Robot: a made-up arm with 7 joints. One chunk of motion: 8 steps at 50 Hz.
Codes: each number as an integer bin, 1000 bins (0 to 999) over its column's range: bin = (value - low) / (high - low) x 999, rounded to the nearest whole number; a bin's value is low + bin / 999 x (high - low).
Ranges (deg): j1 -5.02..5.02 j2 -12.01..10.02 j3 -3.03..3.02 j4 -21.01..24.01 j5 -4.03..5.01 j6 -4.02..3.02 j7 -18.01..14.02
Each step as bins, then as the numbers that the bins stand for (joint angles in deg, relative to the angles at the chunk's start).
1 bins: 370 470 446 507 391 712 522
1 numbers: -1.30 -1.65 -0.33 1.84 -0.49 1.00 -1.27
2 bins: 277 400 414 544 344 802 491
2 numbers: -2.24 -3.19 -0.52 3.51 -0.92 1.63 -2.27
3 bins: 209 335 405 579 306 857 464
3 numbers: -2.92 -4.62 -0.58 5.08 -1.26 2.02 -3.13
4 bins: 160 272 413 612 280 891 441
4 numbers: -3.41 -6.01 -0.53 6.57 -1.50 2.26 -3.87
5 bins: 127 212 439 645 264 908 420
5 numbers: -3.74 -7.33 -0.37 8.06 -1.64 2.38 -4.54
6 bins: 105 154 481 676 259 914 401
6 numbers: -3.96 -8.61 -0.12 9.45 -1.69 2.42 -5.15
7 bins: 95 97 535 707 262 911 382
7 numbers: -4.07 -9.87 0.21 10.85 -1.66 2.40 -5.76
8 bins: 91 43 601 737 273 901 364
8 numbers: -4.11 -11.06 0.61 12.20 -1.56 2.33 -6.34
